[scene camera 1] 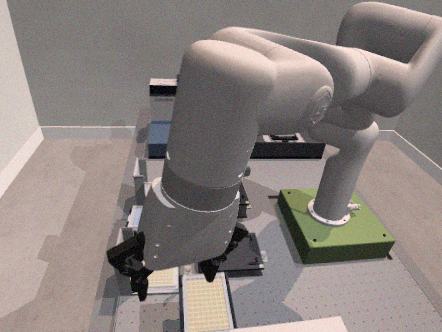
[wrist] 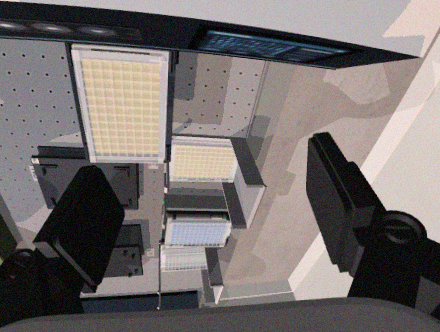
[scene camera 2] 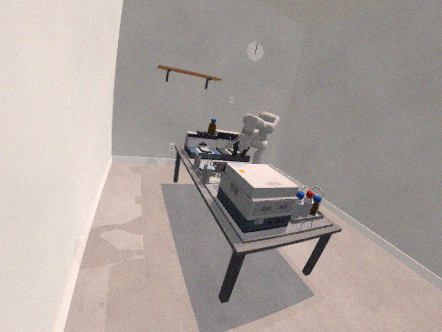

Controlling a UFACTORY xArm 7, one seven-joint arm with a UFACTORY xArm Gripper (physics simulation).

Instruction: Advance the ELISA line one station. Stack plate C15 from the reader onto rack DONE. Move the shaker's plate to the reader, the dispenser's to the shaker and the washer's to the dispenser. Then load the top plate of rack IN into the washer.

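Frame: origin at the arm's base, x back, y right, z up, level; millimetres.
Where they show: gripper, fingertip midpoint: (scene camera 1: 174, 282) (wrist: 206, 176) (scene camera 2: 237, 156); arm's base, link origin: (scene camera 1: 327, 212).
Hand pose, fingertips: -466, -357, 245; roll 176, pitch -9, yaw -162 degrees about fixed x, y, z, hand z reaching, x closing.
Note:
Things, the pixels of their top centre, and the offset from my fingertips, as dx, dy, dz. "*": a spot on its surface instead.
- long plate with yellow wells, top centre: (wrist: 123, 115) (scene camera 1: 206, 301) +57, +63, -164
- dark instrument, top centre: (scene camera 2: 261, 173) +54, -223, -27
- second yellow-welled plate, top centre: (wrist: 204, 164) (scene camera 1: 151, 271) -55, +219, -275
- blue-welled plate, top centre: (wrist: 198, 236) (scene camera 1: 153, 216) -52, +364, -228
- clear plate, top centre: (wrist: 187, 262) -40, +521, -262
- blue-fronted instrument, surface spot: (scene camera 1: 159, 137) * -45, +809, -230
A long plate with yellow wells (scene camera 1: 206, 305) (wrist: 122, 107) lies on the tray sticking out of the large white and dark instrument (scene camera 2: 260, 200) (wrist: 185, 37). A second yellow-welled plate (scene camera 1: 164, 278) (wrist: 202, 161) sits beside it, crosswise. A blue-welled plate (scene camera 1: 135, 218) (wrist: 197, 232) and a clear plate (wrist: 184, 258) are farther along the same row. My gripper (scene camera 1: 176, 286) (scene camera 2: 240, 151) (wrist: 206, 176) is open and empty, in the air above this row, its fingers wide apart. Plate labels are unreadable. The arm hides much of the row in scene camera 1's view.
Black platforms (scene camera 1: 245, 255) (wrist: 127, 187) stand beside the row. Upright wall pieces (wrist: 248, 170) flank the plates. The green arm base (scene camera 1: 345, 220) is at the right. A blue-fronted instrument (scene camera 1: 159, 137) stands at the back. Capped bottles (scene camera 2: 310, 196) stand beside the large instrument.

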